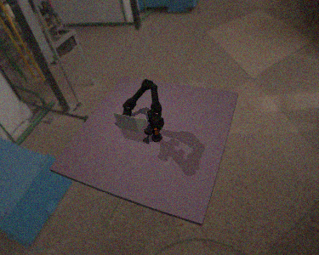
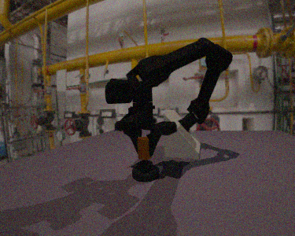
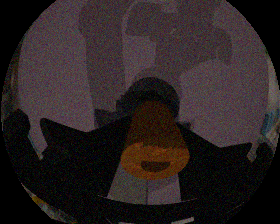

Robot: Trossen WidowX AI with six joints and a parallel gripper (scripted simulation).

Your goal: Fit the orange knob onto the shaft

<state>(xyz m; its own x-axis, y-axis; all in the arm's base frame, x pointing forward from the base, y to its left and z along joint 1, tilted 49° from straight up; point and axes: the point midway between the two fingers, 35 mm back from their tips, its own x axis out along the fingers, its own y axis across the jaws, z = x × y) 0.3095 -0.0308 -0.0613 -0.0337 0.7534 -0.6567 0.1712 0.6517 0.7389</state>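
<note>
Now: gripper tip 2 cm below the orange knob. The rest, counted from my gripper tip: pedestal 4 cm below.
</note>
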